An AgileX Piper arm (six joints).
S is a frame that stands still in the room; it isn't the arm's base.
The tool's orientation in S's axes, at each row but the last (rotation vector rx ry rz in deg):
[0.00, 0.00, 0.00]
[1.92, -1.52, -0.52]
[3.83, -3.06, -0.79]
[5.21, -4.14, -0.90]
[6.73, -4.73, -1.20]
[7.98, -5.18, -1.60]
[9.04, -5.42, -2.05]
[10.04, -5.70, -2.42]
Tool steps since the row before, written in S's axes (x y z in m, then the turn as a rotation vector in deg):
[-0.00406, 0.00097, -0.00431, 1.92, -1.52, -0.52]
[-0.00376, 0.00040, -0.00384, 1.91, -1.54, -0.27]
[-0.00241, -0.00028, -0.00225, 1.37, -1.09, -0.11]
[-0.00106, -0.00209, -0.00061, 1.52, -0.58, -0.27]
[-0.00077, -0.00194, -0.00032, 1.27, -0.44, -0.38]
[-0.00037, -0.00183, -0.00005, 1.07, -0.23, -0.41]
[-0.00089, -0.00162, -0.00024, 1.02, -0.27, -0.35]
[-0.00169, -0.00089, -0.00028, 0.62, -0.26, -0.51]
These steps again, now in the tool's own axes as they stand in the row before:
[-0.00406, 0.00097, -0.00431, 1.92, -1.52, -0.52]
[-0.00386, 0.00024, -0.00375, 1.92, -1.53, -0.27]
[-0.00252, -0.00046, -0.00209, 1.38, -1.08, -0.11]
[-0.00106, -0.00215, -0.00034, 1.51, -0.58, -0.33]
[-0.00074, -0.00198, -0.00003, 1.25, -0.46, -0.43]
[-0.00031, -0.00183, 0.00024, 1.04, -0.26, -0.47]
[-0.00084, -0.00166, 0.00010, 0.99, -0.29, -0.40]
[-0.00166, -0.00098, 0.00005, 0.58, -0.32, -0.52]

